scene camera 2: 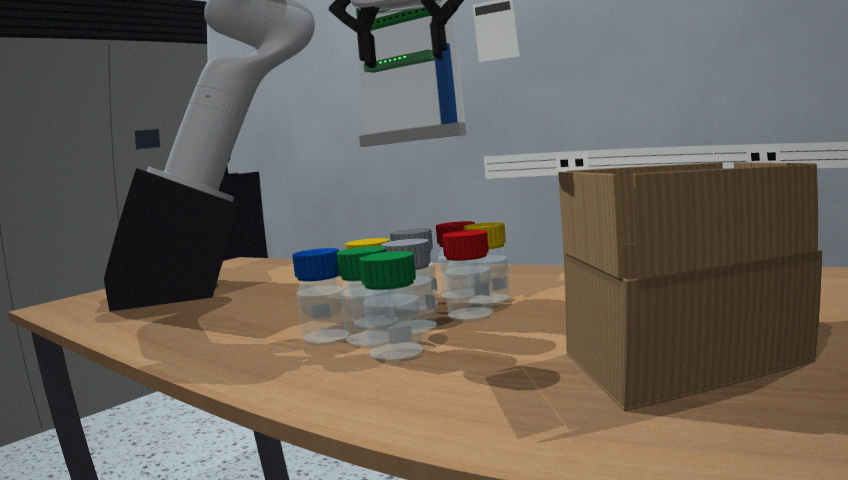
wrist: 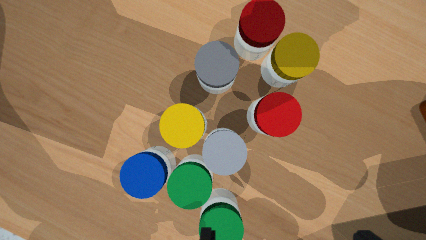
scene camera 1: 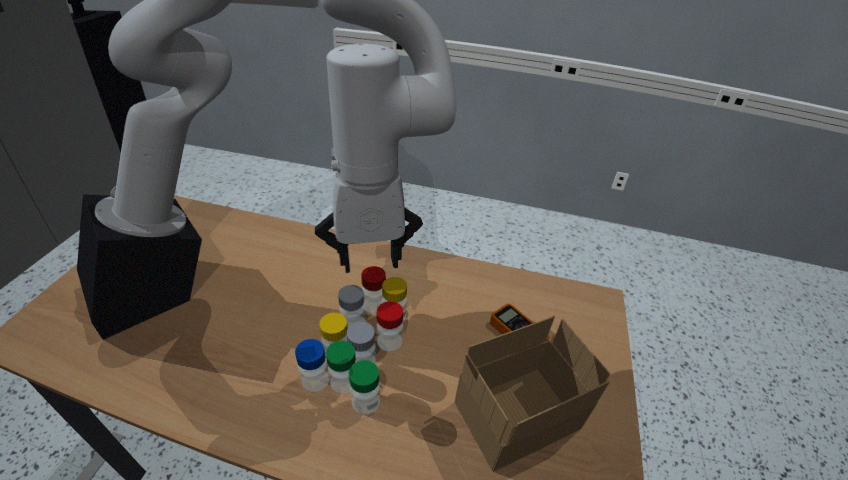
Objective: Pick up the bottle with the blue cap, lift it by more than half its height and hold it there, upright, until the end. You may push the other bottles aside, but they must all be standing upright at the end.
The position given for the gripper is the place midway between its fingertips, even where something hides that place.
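Note:
The gripper (scene camera 1: 371, 264) is in the scene, and scene camera 2 shows the gripper (scene camera 2: 404, 61) as well. A cardboard box (scene camera 2: 728, 287) is visible too, and scene camera 1 also shows the cardboard box (scene camera 1: 525, 383). The scene includes a red-capped bottle (scene camera 1: 389, 314) and a red-capped bottle (scene camera 1: 373, 277), together with a green-capped bottle (scene camera 2: 392, 313) and a green-capped bottle (scene camera 2: 353, 292). There is also a yellow-capped bottle (scene camera 2: 498, 261), a yellow-capped bottle (scene camera 1: 333, 326) and a grey-capped bottle (scene camera 2: 423, 285).

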